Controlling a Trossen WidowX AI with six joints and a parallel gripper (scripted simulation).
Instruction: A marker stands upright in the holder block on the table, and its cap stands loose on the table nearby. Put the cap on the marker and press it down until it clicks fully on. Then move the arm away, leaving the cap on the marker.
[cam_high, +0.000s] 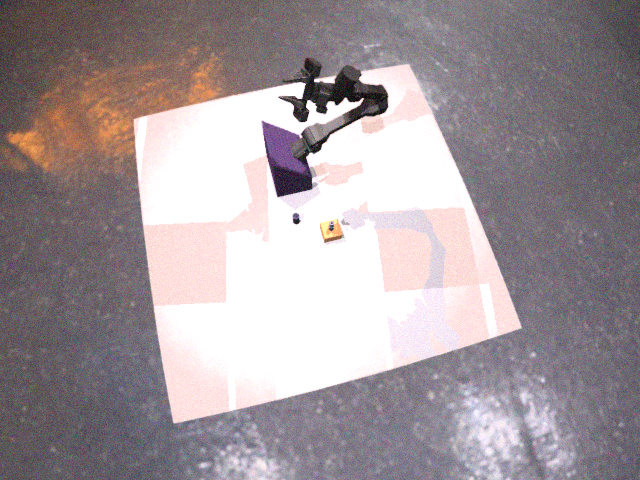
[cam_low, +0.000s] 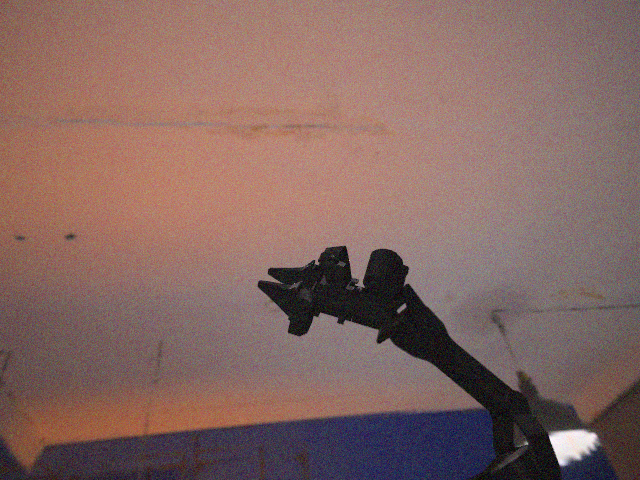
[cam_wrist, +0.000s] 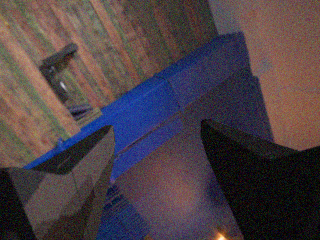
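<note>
Right now my gripper tip is 15 cm short of the dark cap, 1 cm to the right of it and 57 cm above it.
</note>
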